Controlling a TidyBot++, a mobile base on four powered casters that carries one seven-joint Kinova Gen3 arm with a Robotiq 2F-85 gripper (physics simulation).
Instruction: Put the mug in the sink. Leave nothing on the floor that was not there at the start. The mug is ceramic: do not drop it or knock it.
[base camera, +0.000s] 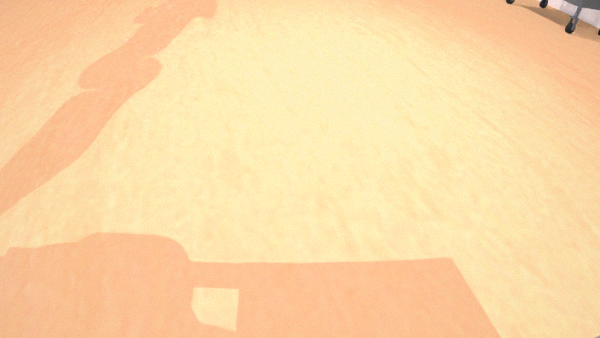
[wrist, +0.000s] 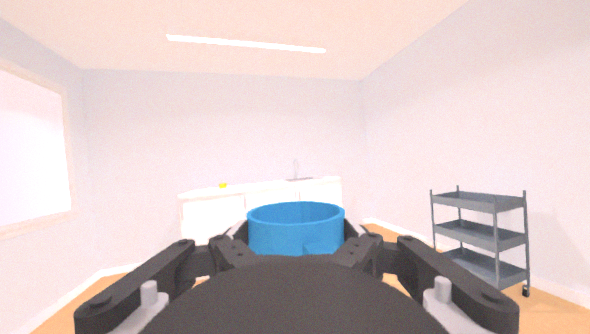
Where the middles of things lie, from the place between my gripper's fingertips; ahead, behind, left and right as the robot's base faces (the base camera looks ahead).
Now: the blue mug (wrist: 295, 228) 30 mm below my hand.
